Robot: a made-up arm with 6 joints. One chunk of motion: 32 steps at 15 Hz.
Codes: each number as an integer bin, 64 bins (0 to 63) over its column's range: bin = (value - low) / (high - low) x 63, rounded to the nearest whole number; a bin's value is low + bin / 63 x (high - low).
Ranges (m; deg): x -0.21..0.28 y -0.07..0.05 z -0.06..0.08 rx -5..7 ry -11..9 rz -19..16
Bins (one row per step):
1: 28 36 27 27 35 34
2: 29 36 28 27 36 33
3: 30 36 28 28 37 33
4: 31 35 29 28 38 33
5: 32 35 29 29 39 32
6: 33 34 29 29 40 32
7: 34 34 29 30 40 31
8: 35 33 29 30 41 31
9: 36 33 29 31 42 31
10: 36 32 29 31 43 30
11: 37 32 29 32 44 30
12: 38 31 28 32 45 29
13: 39 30 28 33 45 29
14: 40 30 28 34 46 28
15: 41 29 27 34 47 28
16: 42 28 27 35 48 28
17: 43 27 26 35 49 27
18: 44 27 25 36 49 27
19: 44 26 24 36 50 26
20: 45 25 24 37 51 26
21: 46 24 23 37 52 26
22: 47 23 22 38 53 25
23: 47 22 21 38 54 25
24: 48 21 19 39 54 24
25: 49 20 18 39 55 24
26: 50 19 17 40 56 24
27: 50 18 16 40 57 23
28: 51 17 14 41 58 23
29: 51 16 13 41 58 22
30: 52 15 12 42 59 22
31: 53 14 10 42 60 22
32: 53 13 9 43 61 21
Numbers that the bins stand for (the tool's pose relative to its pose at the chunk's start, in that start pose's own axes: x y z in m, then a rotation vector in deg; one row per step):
1: 0.0078 -0.0014 0.0000 0.14 0.11 -0.11
2: 0.0156 -0.0014 0.0022 0.14 0.43 -0.67
3: 0.0233 -0.0014 0.0022 0.33 0.75 -0.67
4: 0.0311 -0.0033 0.0044 0.33 1.06 -0.67
5: 0.0389 -0.0033 0.0044 0.52 1.38 -1.22
6: 0.0467 -0.0052 0.0044 0.52 1.70 -1.22
7: 0.0544 -0.0052 0.0044 0.71 1.70 -1.78
8: 0.0622 -0.0071 0.0044 0.71 2.02 -1.78
9: 0.0700 -0.0071 0.0044 0.90 2.33 -1.78
10: 0.0700 -0.0090 0.0044 0.90 2.65 -2.33
11: 0.0778 -0.0090 0.0044 1.10 2.97 -2.33
12: 0.0856 -0.0110 0.0022 1.10 3.29 -2.89
13: 0.0933 -0.0129 0.0022 1.29 3.29 -2.89
14: 0.1011 -0.0129 0.0022 1.48 3.60 -3.44
15: 0.1089 -0.0148 0.0000 1.48 3.92 -3.44
16: 0.1167 -0.0167 0.0000 1.67 4.24 -3.44
17: 0.1244 -0.0186 -0.0022 1.67 4.56 -4.00
18: 0.1322 -0.0186 -0.0044 1.86 4.56 -4.00
19: 0.1322 -0.0205 -0.0067 1.86 4.87 -4.56
20: 0.1400 -0.0224 -0.0067 2.05 5.19 -4.56
21: 0.1478 -0.0243 -0.0089 2.05 5.51 -4.56
22: 0.1556 -0.0262 -0.0111 2.24 5.83 -5.11
23: 0.1556 -0.0281 -0.0133 2.24 6.14 -5.11
24: 0.1633 -0.0300 -0.0178 2.43 6.14 -5.67
25: 0.1711 -0.0319 -0.0200 2.43 6.46 -5.67
26: 0.1789 -0.0338 -0.0222 2.62 6.78 -5.67
27: 0.1789 -0.0357 -0.0244 2.62 7.10 -6.22
28: 0.1867 -0.0376 -0.0289 2.81 7.41 -6.22
29: 0.1867 -0.0395 -0.0311 2.81 7.41 -6.78
30: 0.1944 -0.0414 -0.0333 3.00 7.73 -6.78
31: 0.2022 -0.0433 -0.0378 3.00 8.05 -6.78
32: 0.2022 -0.0452 -0.0400 3.19 8.37 -7.33

